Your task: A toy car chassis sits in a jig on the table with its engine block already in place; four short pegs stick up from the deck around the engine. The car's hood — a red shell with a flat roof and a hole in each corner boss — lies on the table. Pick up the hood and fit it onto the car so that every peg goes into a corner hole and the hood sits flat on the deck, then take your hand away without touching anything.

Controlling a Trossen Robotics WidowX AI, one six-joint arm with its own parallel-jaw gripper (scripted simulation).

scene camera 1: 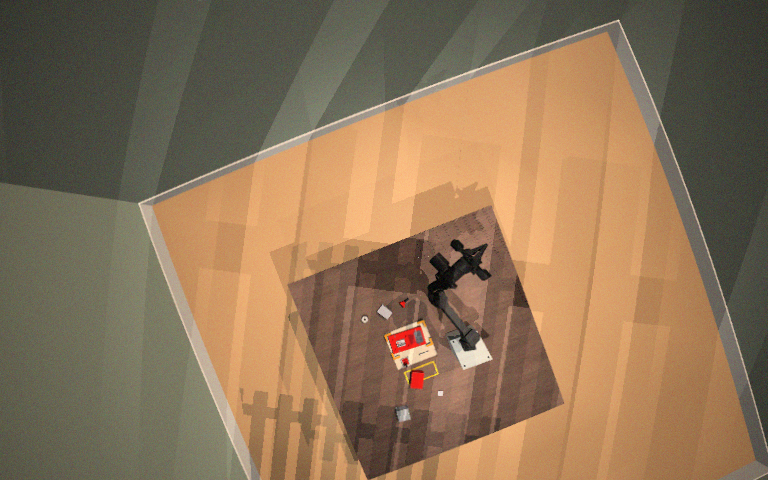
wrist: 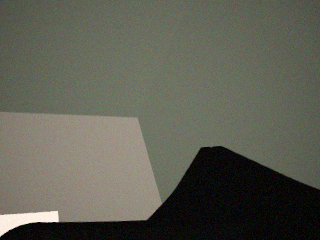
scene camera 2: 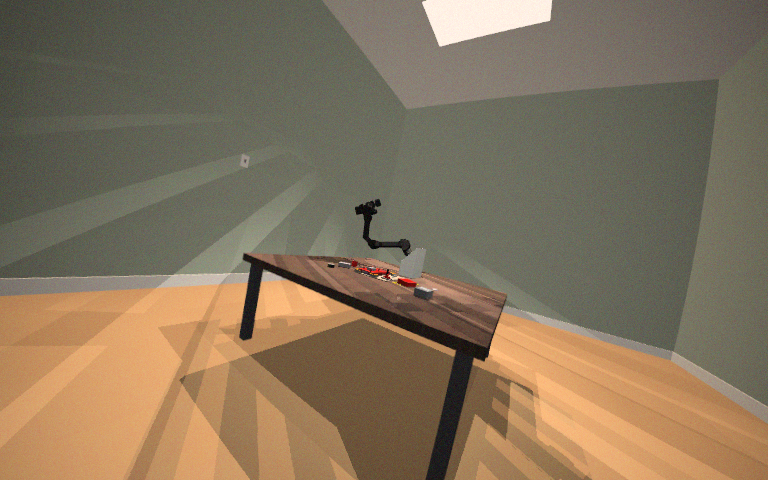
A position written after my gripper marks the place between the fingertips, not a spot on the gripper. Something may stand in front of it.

Note:
My gripper [scene camera 1: 487,244] is shut, holding nothing.
My gripper shows as well in the wrist view [wrist: 210,157].

